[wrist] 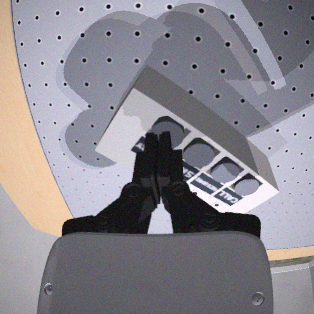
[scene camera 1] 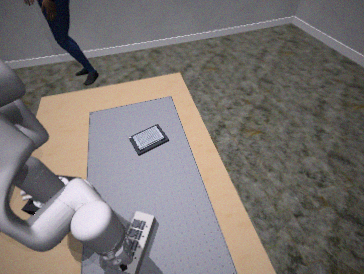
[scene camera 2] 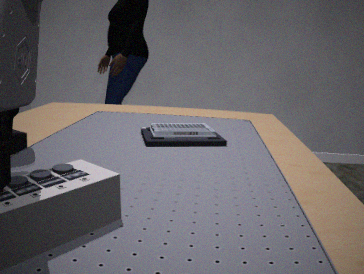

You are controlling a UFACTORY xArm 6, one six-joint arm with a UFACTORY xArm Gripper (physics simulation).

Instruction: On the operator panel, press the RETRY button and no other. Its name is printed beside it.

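The operator panel is a pale box with a row of round grey buttons and dark printed labels. In the wrist view, the labels CALL and RESUME can be read; a third, starting with S, is partly covered. The label at the left end is mostly hidden by the fingers. Its large button shows behind the fingertips. My gripper is shut and empty, its tips over the lower part of that button; whether they touch it I cannot tell.
A black tray with a pale gridded plate lies farther back on the grey perforated mat. The wooden table borders the mat. A person stands beyond the table.
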